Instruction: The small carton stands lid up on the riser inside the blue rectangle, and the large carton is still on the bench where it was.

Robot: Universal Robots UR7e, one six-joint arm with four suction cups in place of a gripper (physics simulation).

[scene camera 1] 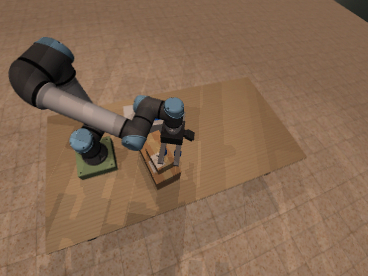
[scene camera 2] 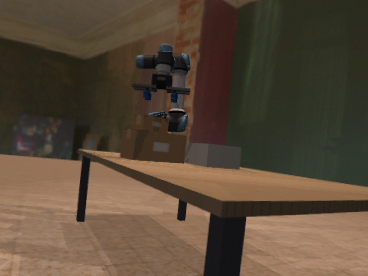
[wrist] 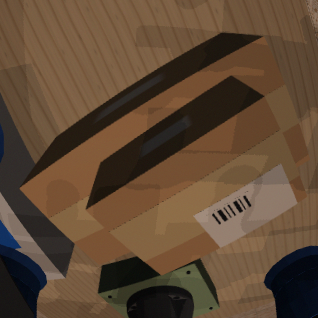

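Where they show: hand, its tool point: [scene camera 2: 160,99] [wrist: 163,227]; arm's base, origin of its link: [scene camera 1: 95,153] [wrist: 159,303].
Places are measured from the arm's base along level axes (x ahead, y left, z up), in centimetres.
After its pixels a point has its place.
Observation:
The small carton [scene camera 1: 155,160] @(x 35.9, y -17.9, z 15.6 cm) [scene camera 2: 143,122] @(x 46.0, y -20.3, z 11.6 cm) [wrist: 200,182] @(x 41.2, y -14.6, z 15.6 cm) lies on top of the large carton [scene camera 1: 168,180] @(x 41.4, y -26.8, z 4.0 cm) [scene camera 2: 137,146] @(x 49.0, y -22.7, z -0.8 cm) [wrist: 65,186] @(x 39.7, y -0.4, z 7.7 cm), its barcode label facing up. The large carton rests on the bench. The riser [scene camera 1: 129,110] @(x 23.9, y 27.4, z 4.4 cm) [scene camera 2: 215,156] @(x 56.0, y 17.0, z -1.8 cm) [wrist: 35,215] @(x 31.9, y 12.0, z 0.4 cm) is a grey box beside it; part of its blue rectangle [wrist: 6,232] @(x 32.6, y 16.3, z 4.4 cm) shows at the left edge of the wrist view. No carton is on the visible part of the riser. My gripper [scene camera 1: 170,153] [scene camera 2: 160,96] @(x 45.9, y -12.7, z 24.5 cm) hangs above the small carton, its cups apart from it, open and holding nothing. It partly hides the cartons in scene camera 1.
The wooden bench [scene camera 1: 235,135] @(x 99.7, y 0.0, z -7.6 cm) [scene camera 2: 280,187] @(x 127.1, y 1.9, z -7.6 cm) carries the cartons and riser. The arm's green base plate [scene camera 1: 95,170] @(x -0.3, y -10.7, z -0.8 cm) [wrist: 202,285] @(x 2.7, y -10.6, z -0.8 cm) is bolted to it beside the cartons. The arm reaches over the riser and partly hides it in scene camera 1.

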